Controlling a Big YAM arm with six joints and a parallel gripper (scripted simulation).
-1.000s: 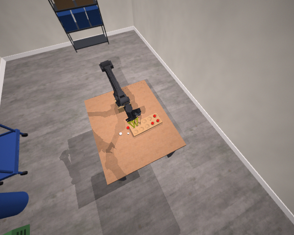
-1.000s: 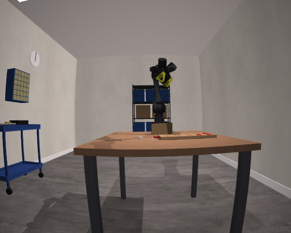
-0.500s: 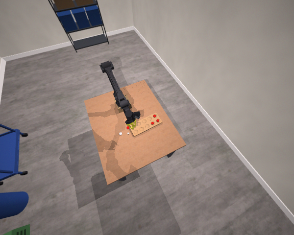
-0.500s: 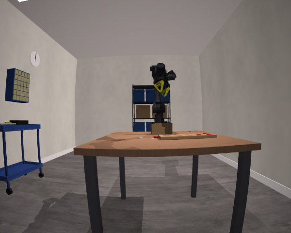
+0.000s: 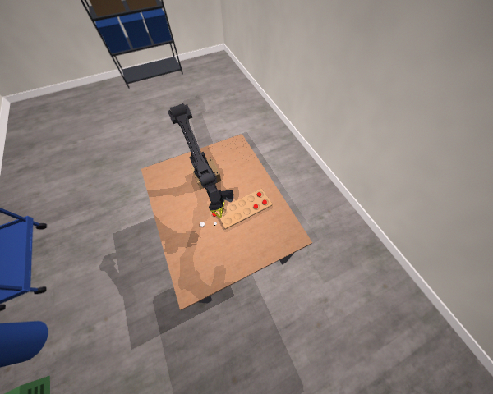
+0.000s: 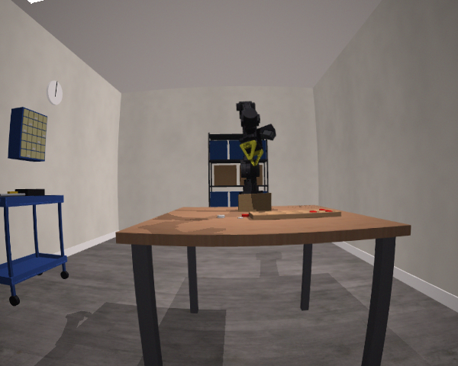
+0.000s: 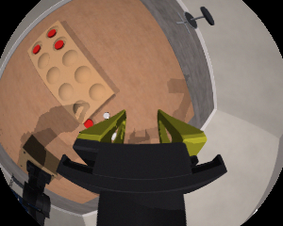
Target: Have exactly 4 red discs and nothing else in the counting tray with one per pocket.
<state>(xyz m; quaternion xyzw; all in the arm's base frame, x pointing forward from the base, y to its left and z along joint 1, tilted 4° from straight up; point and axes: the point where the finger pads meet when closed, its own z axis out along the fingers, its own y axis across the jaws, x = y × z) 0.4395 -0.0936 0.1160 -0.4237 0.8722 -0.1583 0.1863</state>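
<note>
Right now the wooden counting tray is 220 mm below my hand, 190 mm to the left of it and 40 mm behind it. Round my hand: white piece: 230 mm below, 60 mm behind, 40 mm to the right; then white disc: 230 mm below, 110 mm to the right, 110 mm behind.
</note>
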